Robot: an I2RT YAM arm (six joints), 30 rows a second.
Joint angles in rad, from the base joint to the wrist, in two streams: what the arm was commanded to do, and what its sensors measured. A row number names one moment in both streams.
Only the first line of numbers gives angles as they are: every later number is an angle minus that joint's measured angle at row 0.
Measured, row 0:
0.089, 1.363, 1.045, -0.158, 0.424, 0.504
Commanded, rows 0 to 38:
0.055, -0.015, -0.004, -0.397, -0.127, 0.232
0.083, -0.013, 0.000, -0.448, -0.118, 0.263
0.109, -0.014, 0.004, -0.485, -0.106, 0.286
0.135, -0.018, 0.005, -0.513, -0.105, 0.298
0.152, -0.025, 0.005, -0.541, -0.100, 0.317
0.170, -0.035, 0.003, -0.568, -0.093, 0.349
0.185, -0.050, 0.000, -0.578, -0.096, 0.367
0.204, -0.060, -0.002, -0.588, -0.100, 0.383
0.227, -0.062, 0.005, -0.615, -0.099, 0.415
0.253, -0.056, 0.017, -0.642, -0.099, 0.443
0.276, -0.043, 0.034, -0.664, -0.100, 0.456
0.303, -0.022, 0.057, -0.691, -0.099, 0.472
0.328, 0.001, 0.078, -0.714, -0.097, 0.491
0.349, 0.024, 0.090, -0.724, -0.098, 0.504
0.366, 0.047, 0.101, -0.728, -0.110, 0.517
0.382, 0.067, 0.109, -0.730, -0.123, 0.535
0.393, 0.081, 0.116, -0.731, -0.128, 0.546
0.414, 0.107, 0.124, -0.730, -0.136, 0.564
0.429, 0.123, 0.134, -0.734, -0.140, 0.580
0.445, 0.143, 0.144, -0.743, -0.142, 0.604
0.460, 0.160, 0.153, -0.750, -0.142, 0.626
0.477, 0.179, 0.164, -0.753, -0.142, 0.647
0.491, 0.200, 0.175, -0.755, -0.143, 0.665
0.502, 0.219, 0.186, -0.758, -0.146, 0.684
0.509, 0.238, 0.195, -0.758, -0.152, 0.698
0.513, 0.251, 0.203, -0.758, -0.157, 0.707
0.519, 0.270, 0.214, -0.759, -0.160, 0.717
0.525, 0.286, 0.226, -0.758, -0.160, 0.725
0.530, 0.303, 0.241, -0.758, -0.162, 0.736
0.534, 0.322, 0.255, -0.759, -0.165, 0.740
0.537, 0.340, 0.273, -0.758, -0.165, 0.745
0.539, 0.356, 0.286, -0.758, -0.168, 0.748
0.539, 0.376, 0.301, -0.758, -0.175, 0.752
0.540, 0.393, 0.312, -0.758, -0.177, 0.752
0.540, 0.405, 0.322, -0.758, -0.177, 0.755
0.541, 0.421, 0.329, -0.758, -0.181, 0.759
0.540, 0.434, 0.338, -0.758, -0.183, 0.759
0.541, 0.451, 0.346, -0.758, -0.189, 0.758
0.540, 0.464, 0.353, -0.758, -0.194, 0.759
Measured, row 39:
0.534, 0.429, 0.318, -0.747, -0.181, 0.738
